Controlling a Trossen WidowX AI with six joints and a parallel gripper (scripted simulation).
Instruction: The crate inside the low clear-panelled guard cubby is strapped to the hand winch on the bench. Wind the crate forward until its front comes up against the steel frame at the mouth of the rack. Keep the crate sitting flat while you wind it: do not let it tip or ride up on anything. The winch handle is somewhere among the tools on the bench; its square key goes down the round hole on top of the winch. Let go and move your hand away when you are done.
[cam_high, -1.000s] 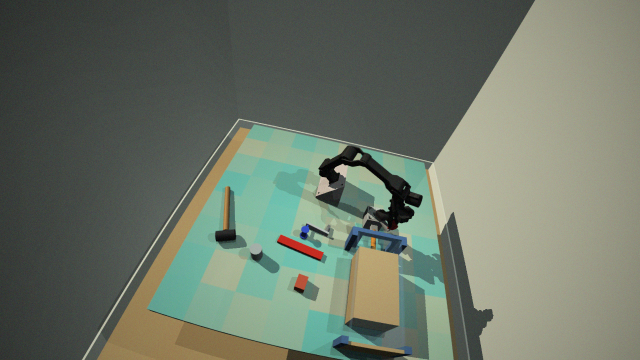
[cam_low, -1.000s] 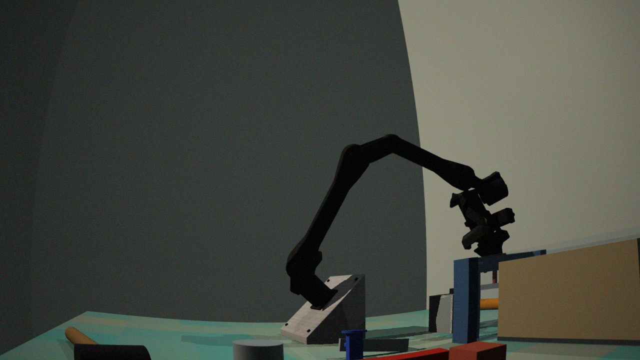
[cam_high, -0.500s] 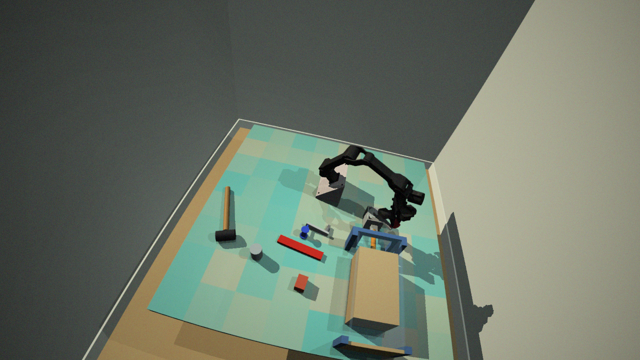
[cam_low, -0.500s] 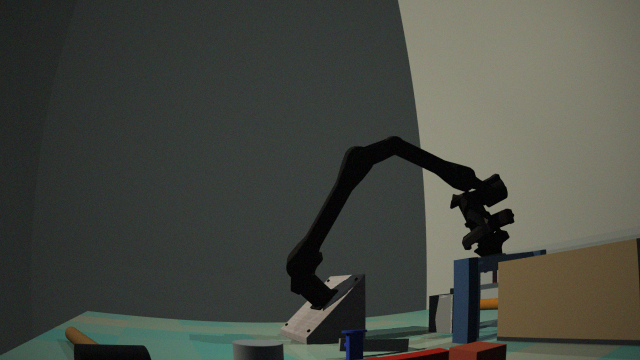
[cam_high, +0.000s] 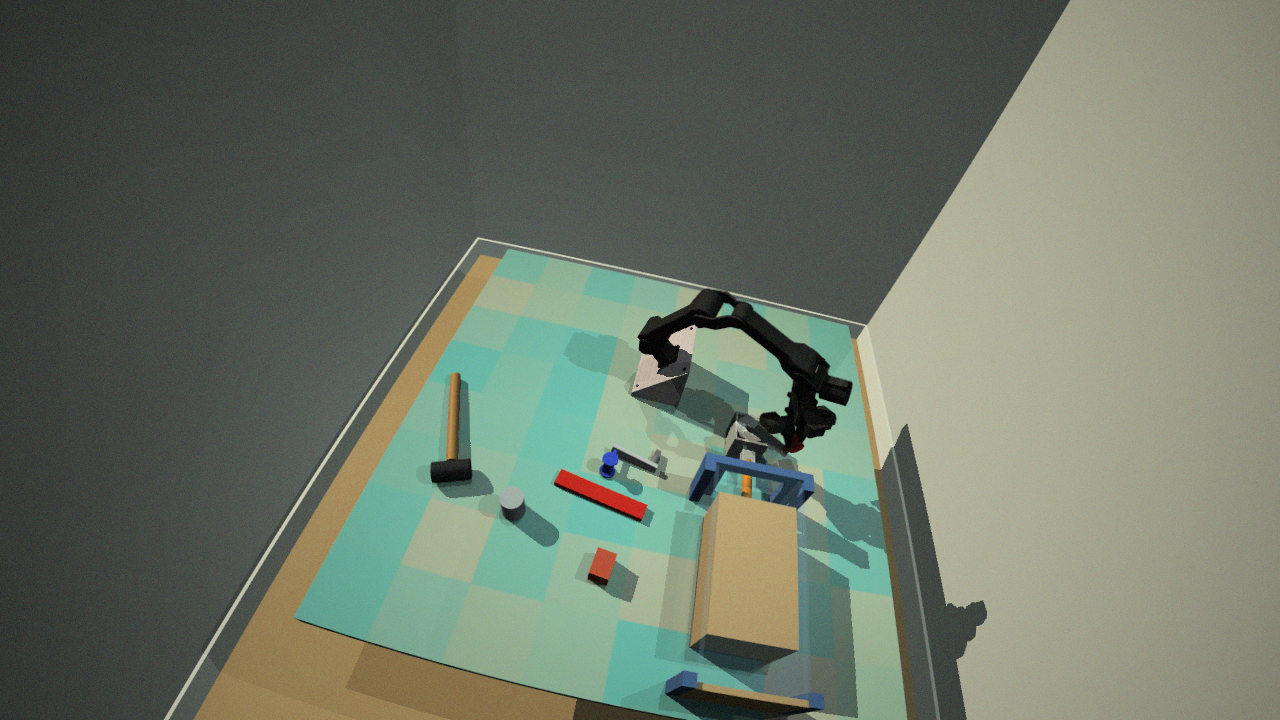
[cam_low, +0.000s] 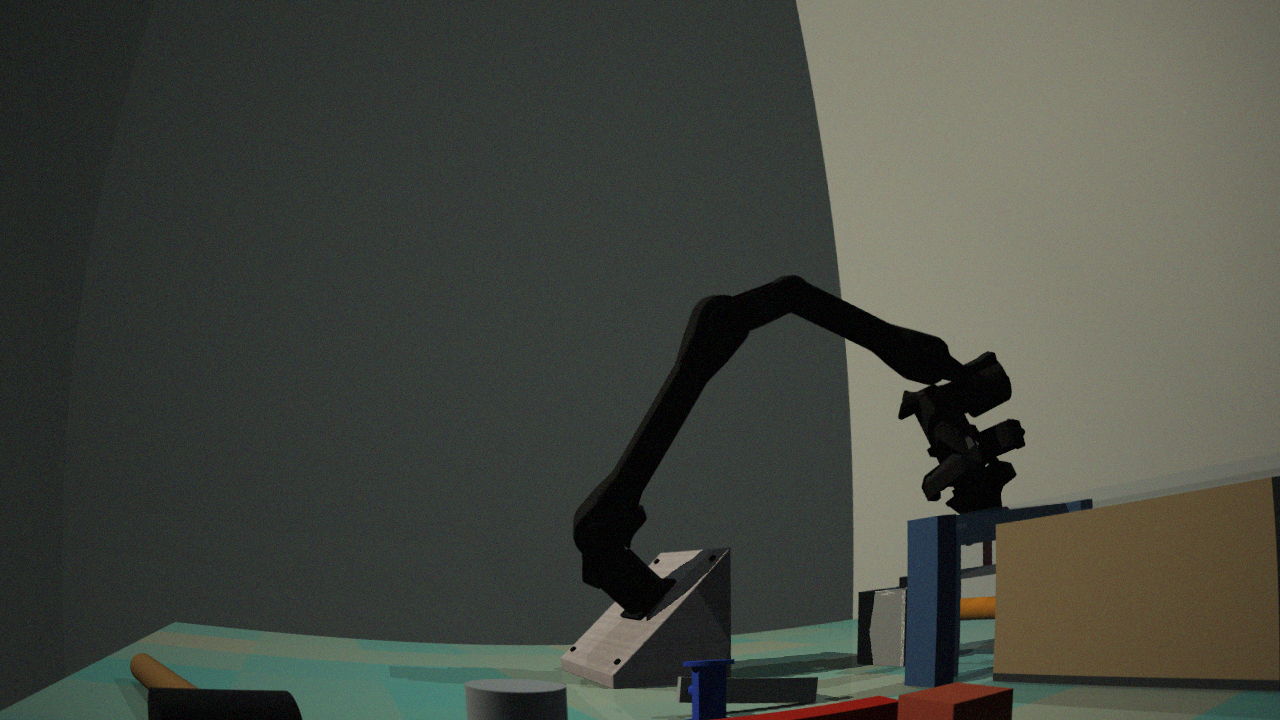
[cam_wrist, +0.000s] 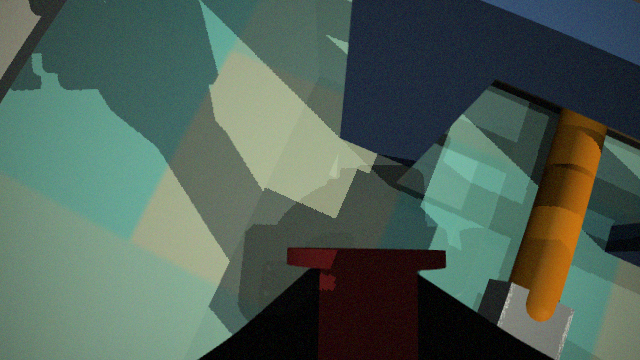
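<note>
Now: the winch handle 4 cm to the right of my gripper tip, 3 cm below it and 3 cm behind it. Also, from my gripper tip: red knob (2 cm behind, 1 cm to the right); blue steel frame (9 cm to the right, 9 cm ahead, 3 cm below); grey winch (10 cm to the right, 10 cm below, 8 cm behind).
</note>
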